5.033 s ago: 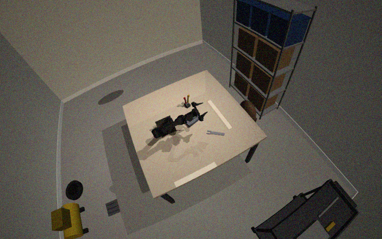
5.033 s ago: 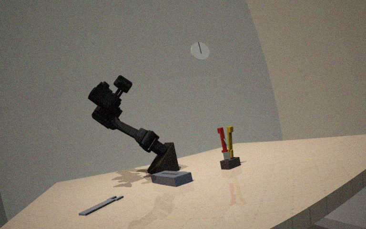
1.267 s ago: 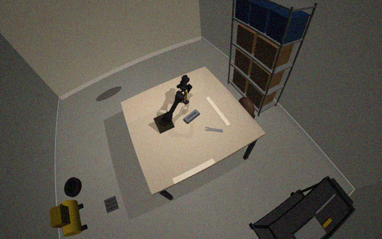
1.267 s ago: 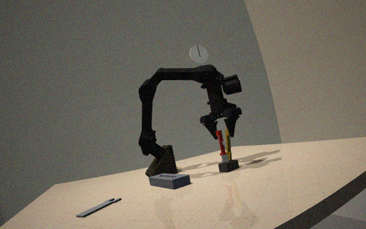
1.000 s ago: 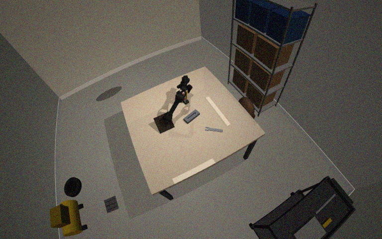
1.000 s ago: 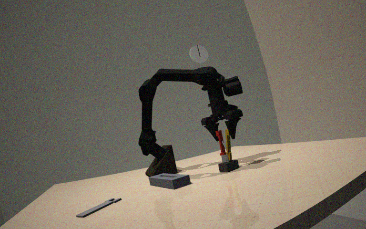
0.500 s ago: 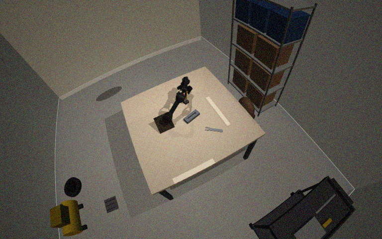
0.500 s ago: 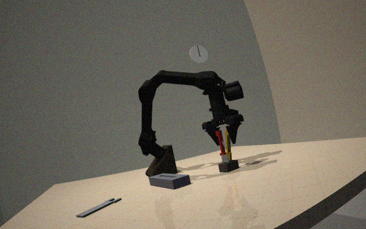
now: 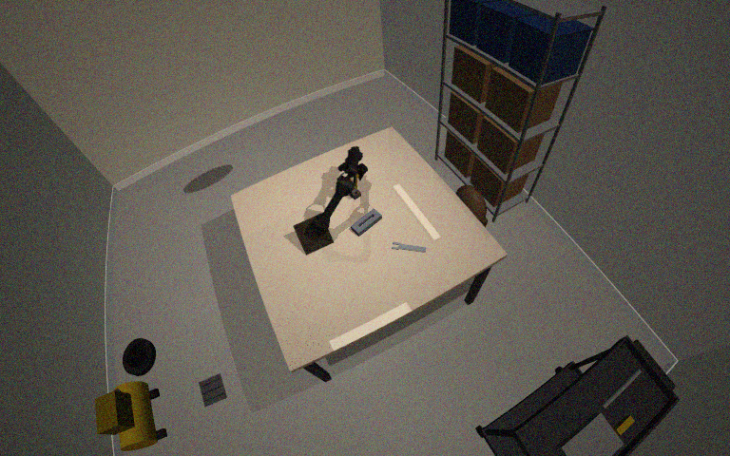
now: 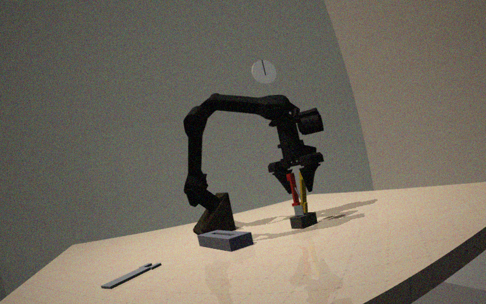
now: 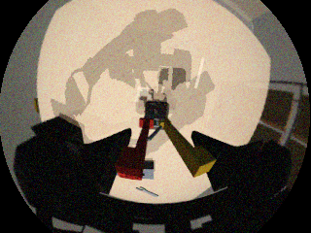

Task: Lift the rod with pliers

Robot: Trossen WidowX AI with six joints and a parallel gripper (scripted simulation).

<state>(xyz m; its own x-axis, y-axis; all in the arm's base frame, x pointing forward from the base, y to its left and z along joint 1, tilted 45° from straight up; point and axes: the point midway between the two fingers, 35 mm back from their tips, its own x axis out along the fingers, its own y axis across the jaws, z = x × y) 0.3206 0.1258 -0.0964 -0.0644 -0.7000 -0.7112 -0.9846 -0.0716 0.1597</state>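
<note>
My gripper tip is 2 cm short of the yellow handle. The rest, counted from my gripper tip: grey channel block (23 cm to the right, 8 cm below, 5 cm behind); then dark holster (9 cm below, 1 cm behind); then flat grey forked bar (48 cm to the right, 10 cm below, 4 cm ahead).
</note>
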